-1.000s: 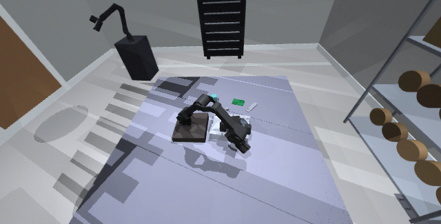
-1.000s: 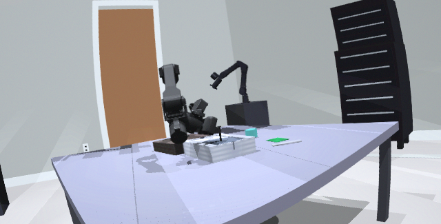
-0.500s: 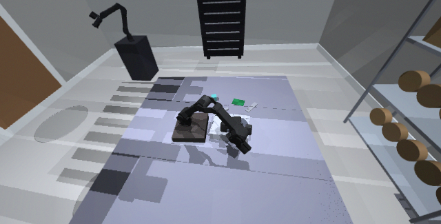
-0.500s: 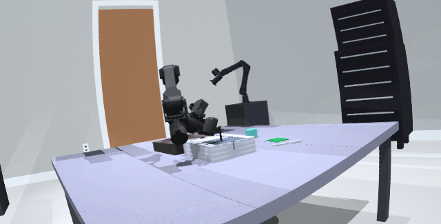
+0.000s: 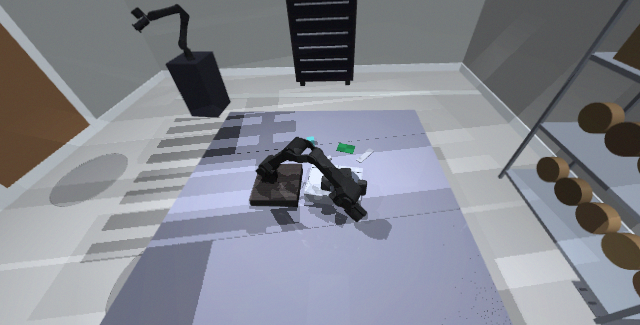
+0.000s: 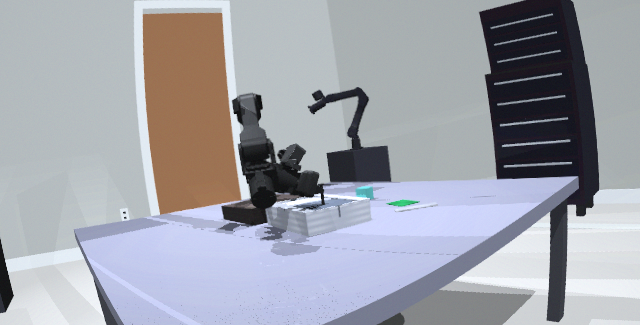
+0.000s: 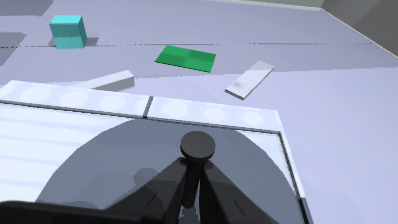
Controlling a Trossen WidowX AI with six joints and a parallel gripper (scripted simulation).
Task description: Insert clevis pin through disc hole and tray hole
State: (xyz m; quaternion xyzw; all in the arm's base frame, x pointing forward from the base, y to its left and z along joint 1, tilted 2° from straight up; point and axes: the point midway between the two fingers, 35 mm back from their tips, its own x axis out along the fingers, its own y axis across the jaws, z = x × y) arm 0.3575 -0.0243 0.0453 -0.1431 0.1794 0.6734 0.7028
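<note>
My gripper tip is now 4 cm above the disc and 1 cm past it. Also, from my gripper tip: pale flat bar: 24 cm to the left, 10 cm ahead, 9 cm below; then steel tray: 5 cm below, 5 cm behind; then clevis pin: 1 cm below.
</note>
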